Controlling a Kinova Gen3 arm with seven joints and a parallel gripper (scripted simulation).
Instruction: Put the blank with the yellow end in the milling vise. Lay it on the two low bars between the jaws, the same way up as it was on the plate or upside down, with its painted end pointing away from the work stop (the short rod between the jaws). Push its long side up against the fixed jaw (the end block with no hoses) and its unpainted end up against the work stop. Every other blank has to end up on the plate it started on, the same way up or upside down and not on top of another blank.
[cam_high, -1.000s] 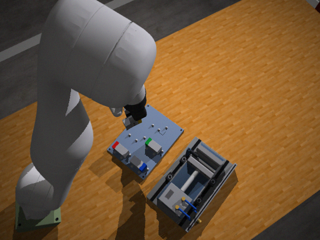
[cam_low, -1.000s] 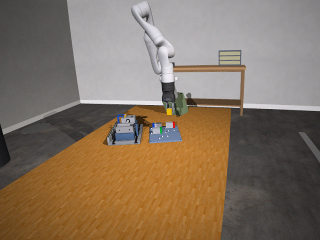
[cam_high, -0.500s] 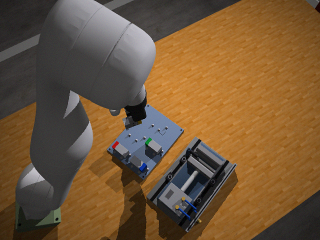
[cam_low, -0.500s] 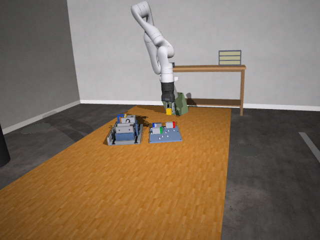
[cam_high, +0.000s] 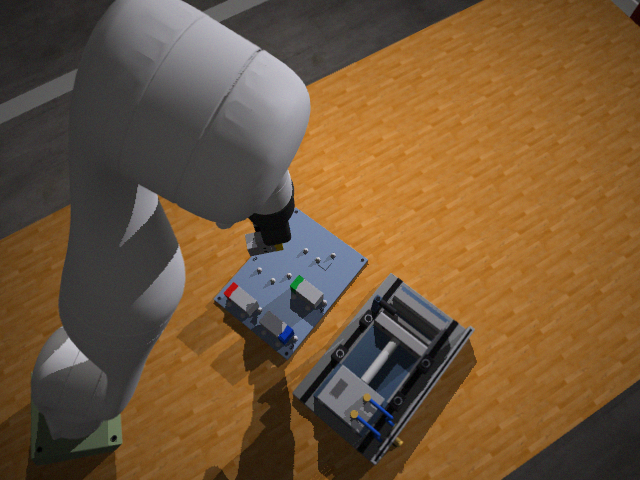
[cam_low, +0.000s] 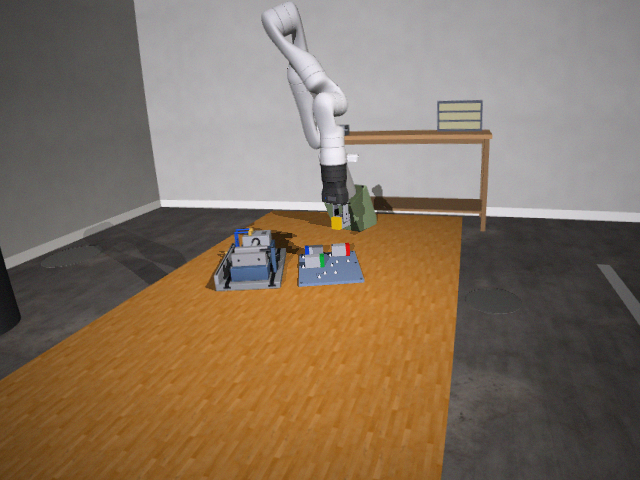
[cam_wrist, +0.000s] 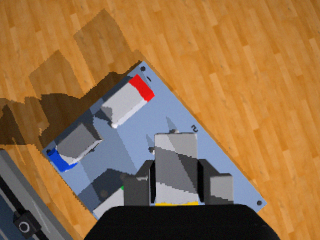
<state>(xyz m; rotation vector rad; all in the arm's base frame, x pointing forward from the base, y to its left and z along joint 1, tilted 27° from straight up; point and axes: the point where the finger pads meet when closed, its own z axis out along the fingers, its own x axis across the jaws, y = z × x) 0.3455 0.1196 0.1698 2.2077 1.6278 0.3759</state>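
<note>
Now: hand 20 mm above the yellow-ended blank. Round my hand: blue plate (170 mm below, 40 mm to the right, 20 mm ahead); then red-ended blank (140 mm below, 80 mm behind, 30 mm to the right); then green-ended blank (140 mm below, 80 mm to the right, 30 mm ahead).
</note>
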